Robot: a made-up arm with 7 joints.
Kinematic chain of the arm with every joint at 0, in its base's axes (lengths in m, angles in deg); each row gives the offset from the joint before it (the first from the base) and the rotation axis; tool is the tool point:
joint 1: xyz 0 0 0.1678 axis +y
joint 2: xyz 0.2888 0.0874 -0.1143 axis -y
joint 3: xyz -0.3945 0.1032 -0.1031 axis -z
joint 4: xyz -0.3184 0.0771 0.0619 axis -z
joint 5: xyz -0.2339 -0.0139 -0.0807 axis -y
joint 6: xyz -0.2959 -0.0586 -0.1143 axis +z
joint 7: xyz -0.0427 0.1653 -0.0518 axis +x
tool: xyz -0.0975 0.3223 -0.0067
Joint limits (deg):
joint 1: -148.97..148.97
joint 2: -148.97..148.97
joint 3: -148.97..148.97
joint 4: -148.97..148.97
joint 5: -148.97..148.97
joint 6: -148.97..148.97
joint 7: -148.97..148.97
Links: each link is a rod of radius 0.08 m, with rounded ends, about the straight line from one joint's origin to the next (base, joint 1, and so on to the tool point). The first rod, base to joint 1, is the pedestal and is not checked.
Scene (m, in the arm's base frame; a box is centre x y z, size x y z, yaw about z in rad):
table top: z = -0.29
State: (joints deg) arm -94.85 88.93 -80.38 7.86 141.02 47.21 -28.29
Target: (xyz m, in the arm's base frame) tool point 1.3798 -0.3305 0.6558
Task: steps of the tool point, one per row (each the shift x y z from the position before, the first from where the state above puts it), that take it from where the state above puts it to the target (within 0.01 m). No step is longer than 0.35 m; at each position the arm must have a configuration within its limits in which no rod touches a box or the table.
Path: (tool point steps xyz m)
1: 0.1196 -0.0765 0.1210
2: 0.1726 -0.1267 0.0619
3: 0.1988 -0.1664 -0.0215
4: 0.1904 -0.1918 -0.1167
5: 0.1446 -0.2015 -0.2070

